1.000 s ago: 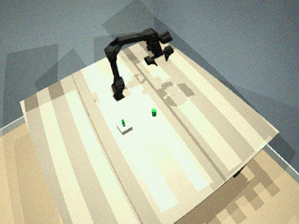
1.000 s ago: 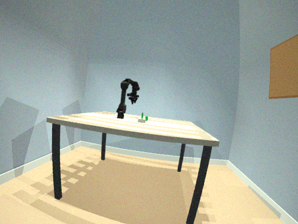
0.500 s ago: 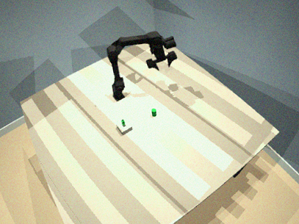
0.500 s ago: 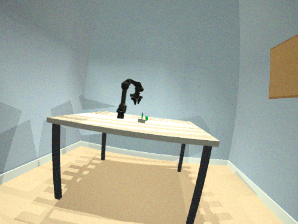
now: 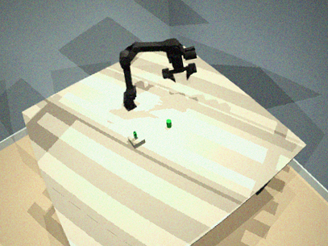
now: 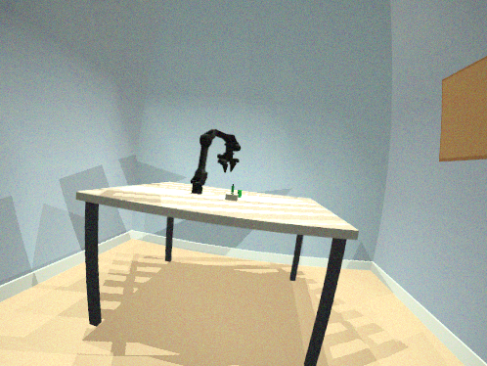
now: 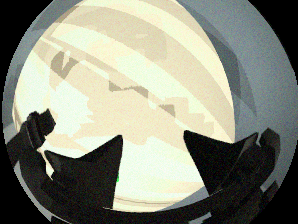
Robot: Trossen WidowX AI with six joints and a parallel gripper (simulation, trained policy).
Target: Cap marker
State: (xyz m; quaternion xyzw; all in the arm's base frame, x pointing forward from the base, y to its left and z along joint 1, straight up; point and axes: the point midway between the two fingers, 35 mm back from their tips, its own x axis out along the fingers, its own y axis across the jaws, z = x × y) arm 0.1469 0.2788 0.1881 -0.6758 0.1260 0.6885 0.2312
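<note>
Now: the green cap 180 mm to the right of my gripper tip, 130 mm below it and 120 mm ahead of it. Also, from my gripper tip: pale holder block (380 mm to the right, 140 mm below, 100 mm ahead).
</note>
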